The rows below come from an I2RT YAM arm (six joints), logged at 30 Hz.
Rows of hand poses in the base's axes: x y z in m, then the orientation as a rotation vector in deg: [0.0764 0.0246 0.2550 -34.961 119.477 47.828]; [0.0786 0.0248 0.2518 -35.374 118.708 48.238]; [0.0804 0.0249 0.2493 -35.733 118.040 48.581]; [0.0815 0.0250 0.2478 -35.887 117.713 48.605]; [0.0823 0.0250 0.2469 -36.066 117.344 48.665]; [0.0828 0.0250 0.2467 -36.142 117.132 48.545]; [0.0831 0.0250 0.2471 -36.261 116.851 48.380]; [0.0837 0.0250 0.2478 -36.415 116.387 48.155]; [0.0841 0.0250 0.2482 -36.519 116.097 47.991]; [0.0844 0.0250 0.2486 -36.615 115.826 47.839]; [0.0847 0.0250 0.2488 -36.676 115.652 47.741]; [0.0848 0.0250 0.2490 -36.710 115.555 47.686]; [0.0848 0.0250 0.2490 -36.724 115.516 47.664]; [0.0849 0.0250 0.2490 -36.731 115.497 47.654]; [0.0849 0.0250 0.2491 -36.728 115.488 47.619]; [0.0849 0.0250 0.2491 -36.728 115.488 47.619]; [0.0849 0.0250 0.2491 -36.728 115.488 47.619]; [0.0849 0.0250 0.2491 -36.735 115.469 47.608]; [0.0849 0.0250 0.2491 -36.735 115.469 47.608]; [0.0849 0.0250 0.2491 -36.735 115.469 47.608]
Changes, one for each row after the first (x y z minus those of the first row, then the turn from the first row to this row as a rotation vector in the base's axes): [0.0022 0.0002 -0.0032 0.415 -0.535 0.437]; [0.0040 0.0003 -0.0057 0.768 -1.003 0.814]; [0.0051 0.0004 -0.0072 0.864 -1.290 0.926]; [0.0059 0.0004 -0.0081 0.991 -1.599 1.070]; [0.0064 0.0004 -0.0083 0.982 -1.839 1.072]; [0.0067 0.0004 -0.0079 0.961 -2.161 1.085]; [0.0073 0.0004 -0.0072 0.969 -2.669 1.095]; [0.0077 0.0004 -0.0068 0.957 -2.997 1.099]; [0.0080 0.0004 -0.0064 0.947 -3.303 1.102]; [0.0083 0.0004 -0.0062 0.940 -3.500 1.103]; [0.0084 0.0004 -0.0060 0.936 -3.609 1.104]; [0.0084 0.0004 -0.0060 0.934 -3.653 1.104]; [0.0085 0.0004 -0.0060 0.934 -3.675 1.105]; [0.0085 0.0004 -0.0059 0.918 -3.697 1.088]; [0.0085 0.0004 -0.0059 0.918 -3.697 1.088]; [0.0085 0.0004 -0.0059 0.918 -3.697 1.088]; [0.0085 0.0004 -0.0059 0.917 -3.718 1.089]; [0.0085 0.0004 -0.0059 0.917 -3.718 1.089]; [0.0085 0.0004 -0.0059 0.917 -3.718 1.089]
